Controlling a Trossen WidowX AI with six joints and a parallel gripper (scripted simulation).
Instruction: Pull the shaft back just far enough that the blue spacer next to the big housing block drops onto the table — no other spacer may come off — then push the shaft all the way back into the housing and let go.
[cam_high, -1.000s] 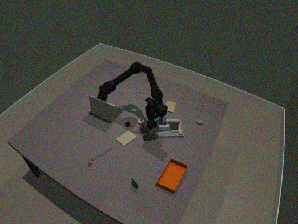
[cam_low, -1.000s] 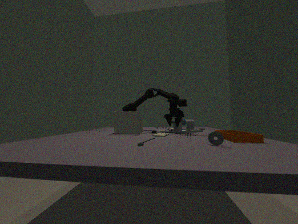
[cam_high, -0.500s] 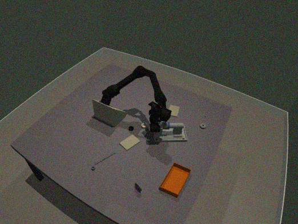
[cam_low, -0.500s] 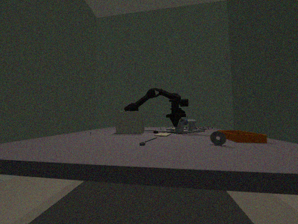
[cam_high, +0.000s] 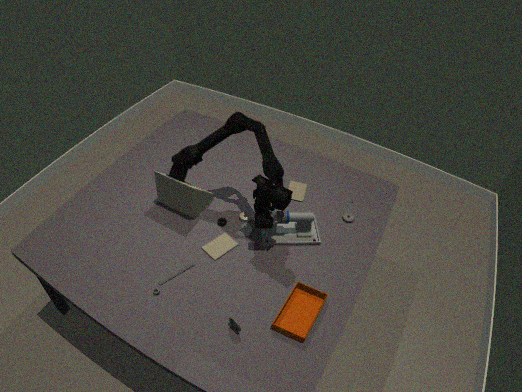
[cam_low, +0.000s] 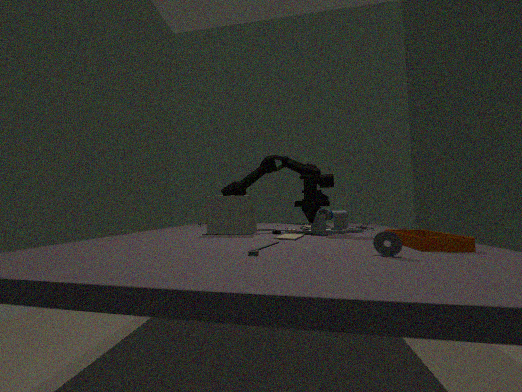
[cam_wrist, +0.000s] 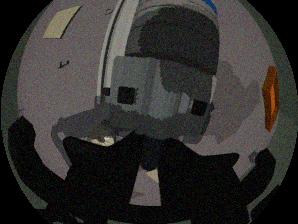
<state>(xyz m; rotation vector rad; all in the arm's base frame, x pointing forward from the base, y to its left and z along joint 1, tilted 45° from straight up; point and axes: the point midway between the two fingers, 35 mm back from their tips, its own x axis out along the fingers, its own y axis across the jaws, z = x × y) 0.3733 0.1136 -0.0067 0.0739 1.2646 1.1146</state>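
Right now my gripper tip is 90 mm past the white ring, 20 mm to the right of it and 40 mm above it. Round my gripper tip: black ring (150 mm behind, 60 mm to the right, 40 mm below); dark shaft (60 mm ahead, 50 mm to the left, 30 mm above); blue spacer (80 mm ahead, 60 mm to the left, 30 mm above).
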